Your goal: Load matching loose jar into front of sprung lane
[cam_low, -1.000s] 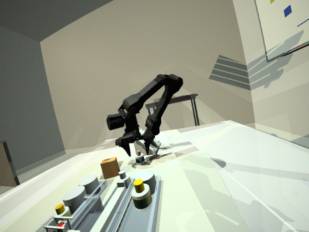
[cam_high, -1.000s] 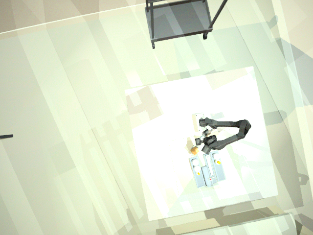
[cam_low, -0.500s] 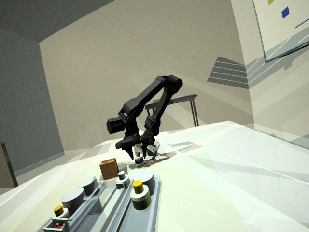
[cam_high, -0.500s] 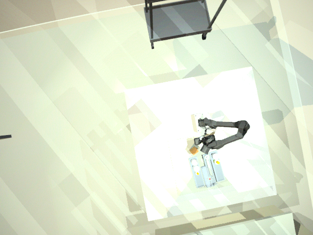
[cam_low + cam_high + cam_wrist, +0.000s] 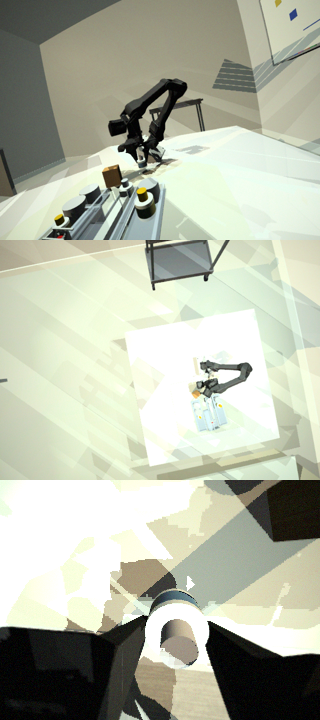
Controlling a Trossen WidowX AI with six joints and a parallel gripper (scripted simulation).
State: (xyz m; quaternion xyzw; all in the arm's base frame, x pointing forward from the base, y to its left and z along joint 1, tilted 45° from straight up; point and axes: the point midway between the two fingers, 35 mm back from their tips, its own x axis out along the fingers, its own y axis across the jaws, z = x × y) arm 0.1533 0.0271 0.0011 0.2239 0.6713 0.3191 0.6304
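Now: gripper tip 100 mm short of the orange box and 90 mm to the left of it. Round my gripper tip: red mark 370 mm ahead, 30 mm to the left, 30 mm above.
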